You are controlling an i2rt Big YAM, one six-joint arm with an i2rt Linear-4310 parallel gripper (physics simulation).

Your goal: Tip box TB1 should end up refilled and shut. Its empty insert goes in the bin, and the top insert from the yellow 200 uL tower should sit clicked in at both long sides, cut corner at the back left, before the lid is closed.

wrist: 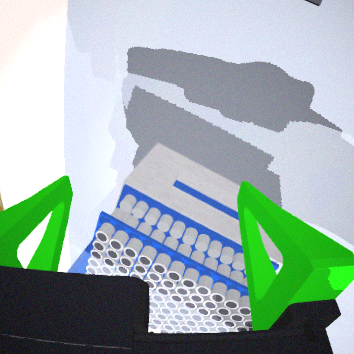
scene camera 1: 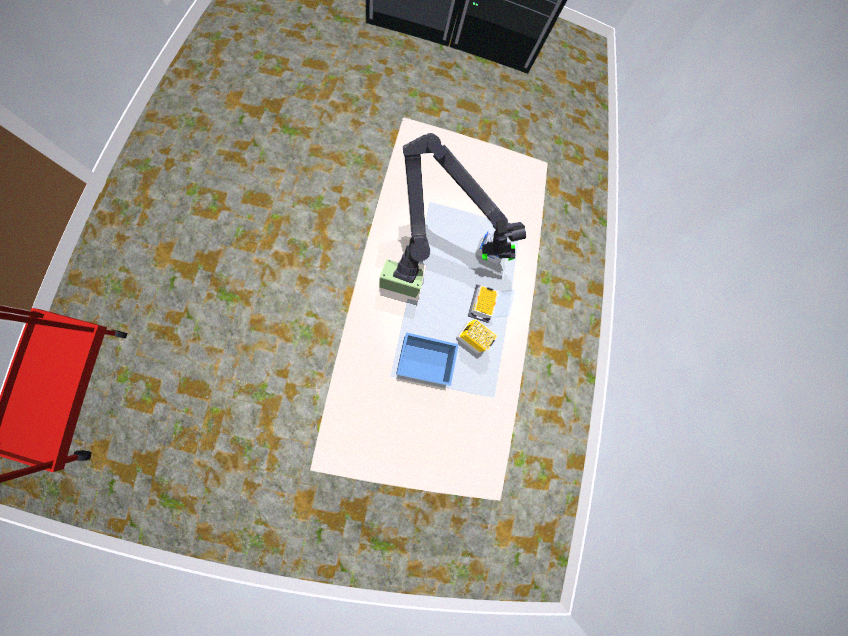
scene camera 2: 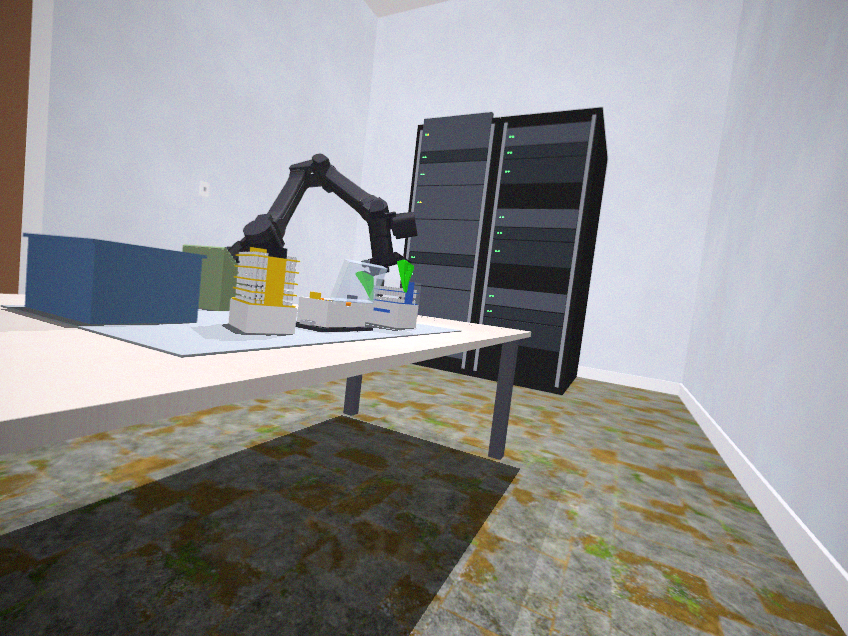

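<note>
The tip box TB1 (scene camera 1: 472, 307) (scene camera 2: 332, 312) stands open at mid-mat with a yellow insert (scene camera 1: 485, 301) in it and a clear lid (scene camera 2: 344, 282) raised. The yellow tower (scene camera 1: 477, 336) (scene camera 2: 265, 316), a stack of inserts on a white base, stands beside it, turned at an angle. My gripper (scene camera 1: 498, 253) (scene camera 2: 388, 294) (wrist: 154, 186) is open and empty, low over a blue-trimmed tower (scene camera 2: 395, 316) (wrist: 170, 262) full of tips. Its fingers stand to either side of that tower in the wrist view, and the arm hides much of it from above. The blue bin (scene camera 1: 426, 360) (scene camera 2: 136, 284) stands near the yellow tower.
A light blue mat (scene camera 1: 438, 308) lies on the table (scene camera 1: 410, 438). The arm's green base block (scene camera 1: 400, 280) (scene camera 2: 213, 273) stands at the table's long edge. Black server racks (scene camera 2: 554, 118) stand beyond the table, and a red cart (scene camera 1: 51, 383) stands on the floor.
</note>
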